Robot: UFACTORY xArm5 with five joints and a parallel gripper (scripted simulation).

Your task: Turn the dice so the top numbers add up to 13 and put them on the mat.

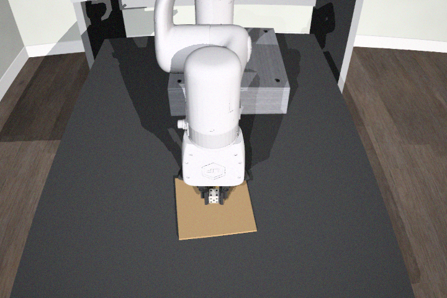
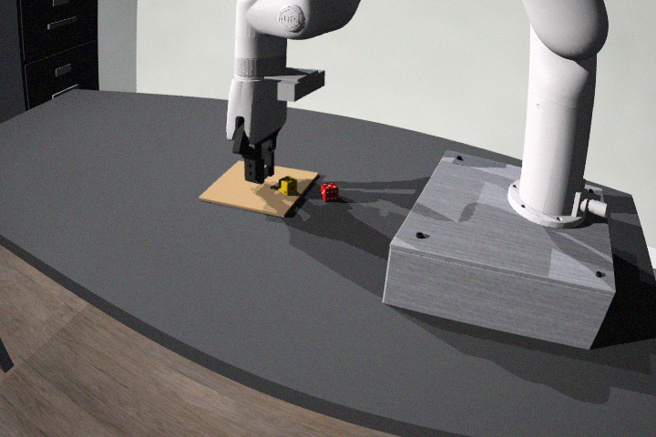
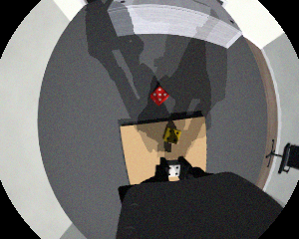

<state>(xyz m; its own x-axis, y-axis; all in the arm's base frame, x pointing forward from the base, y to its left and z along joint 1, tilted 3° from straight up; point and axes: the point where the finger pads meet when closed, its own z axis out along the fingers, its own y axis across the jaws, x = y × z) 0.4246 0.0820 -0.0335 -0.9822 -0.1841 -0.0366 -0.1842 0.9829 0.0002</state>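
The tan mat is 30 mm below my hand. Also, from my hand: yellow die: 50 mm behind, 10 mm to the right, 20 mm below; red die: 100 mm behind, 40 mm to the right, 30 mm below; white die: 10 mm below.
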